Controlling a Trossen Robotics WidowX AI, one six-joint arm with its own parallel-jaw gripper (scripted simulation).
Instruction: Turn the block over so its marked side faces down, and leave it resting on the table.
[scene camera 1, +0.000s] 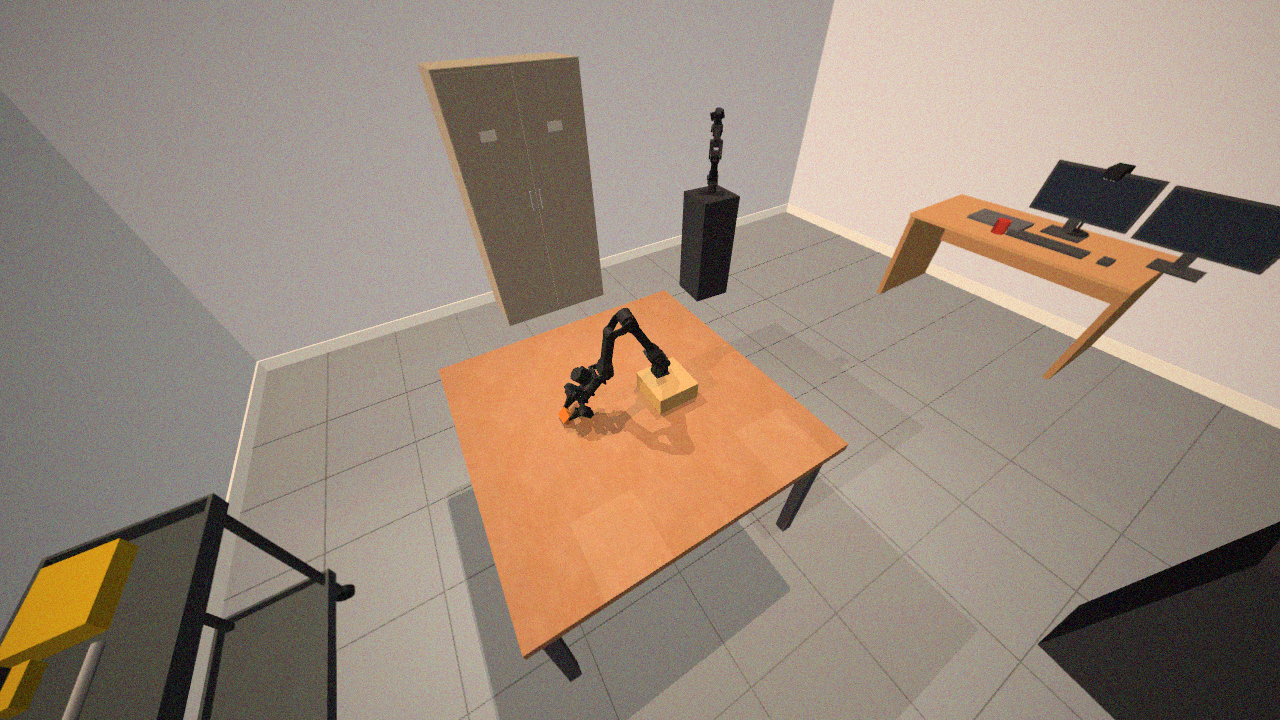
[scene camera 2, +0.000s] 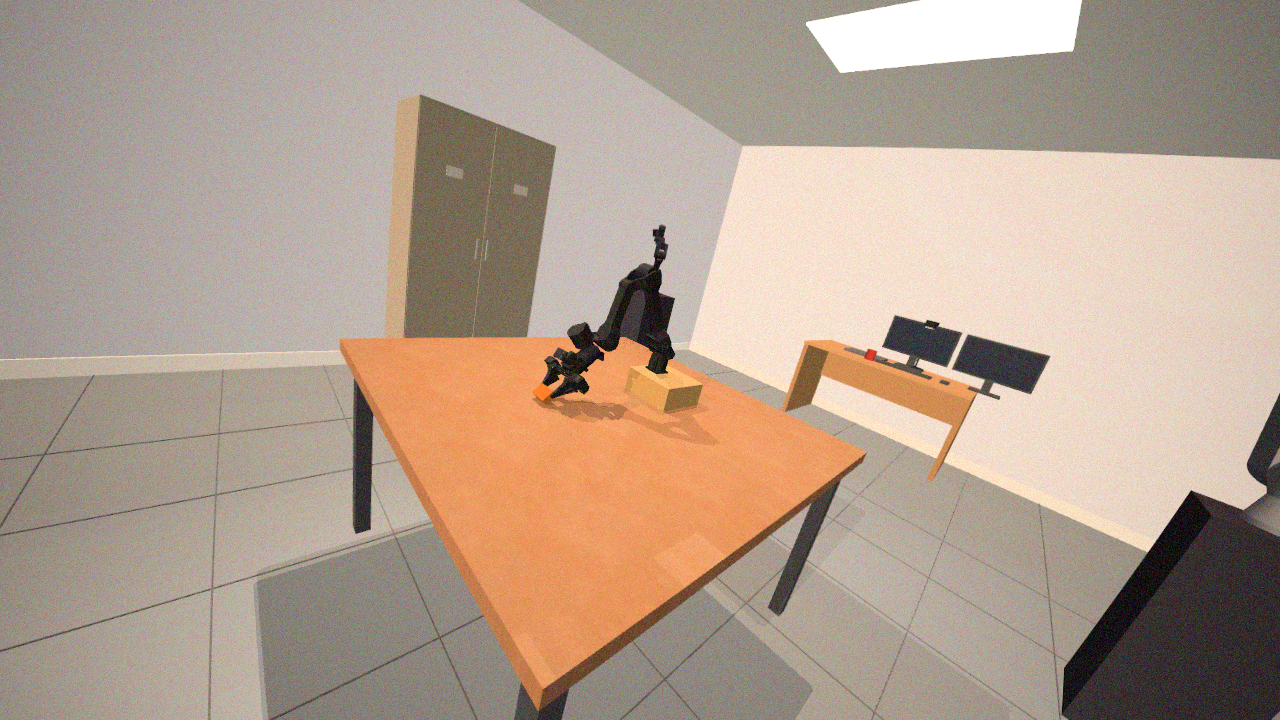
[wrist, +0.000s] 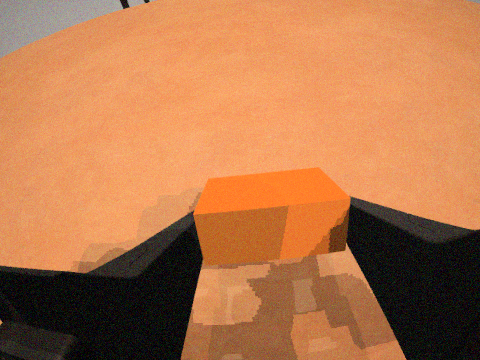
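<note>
Orange block (wrist: 279, 215) visible. My gripper (scene camera 2: 545, 393) (scene camera 1: 566, 415) (wrist: 270, 212) visible too.
</note>
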